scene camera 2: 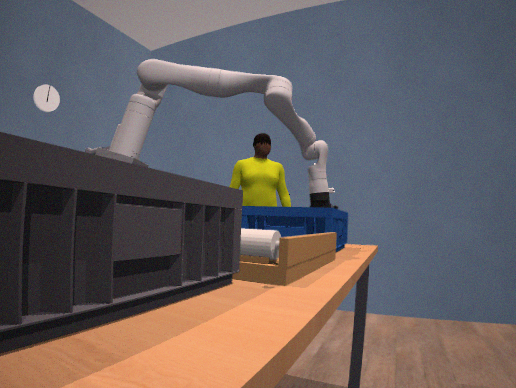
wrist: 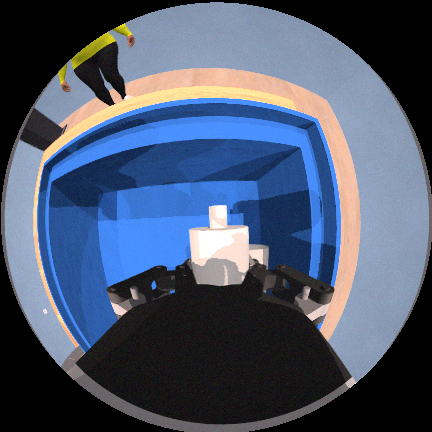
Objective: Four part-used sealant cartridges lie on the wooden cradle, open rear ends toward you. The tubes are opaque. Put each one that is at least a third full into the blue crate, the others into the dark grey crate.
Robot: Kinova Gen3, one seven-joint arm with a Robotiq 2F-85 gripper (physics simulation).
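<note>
My gripper is shut on a white cartridge, whose narrow nozzle points away from the gripper. It holds the cartridge down inside the blue crate. In scene camera 2 the fingers and the held cartridge are hidden behind the crate's wall. Another white cartridge shows partly in the crate, just right of the held one. A white cartridge lies on the wooden cradle, partly hidden by the dark grey crate. The inside of the dark grey crate is hidden.
The dark grey crate stands at the near left of the wooden table, the blue crate beyond the cradle near the table's far end. A person in a yellow top stands beyond the table. A dark block shows at the wrist view's left edge.
</note>
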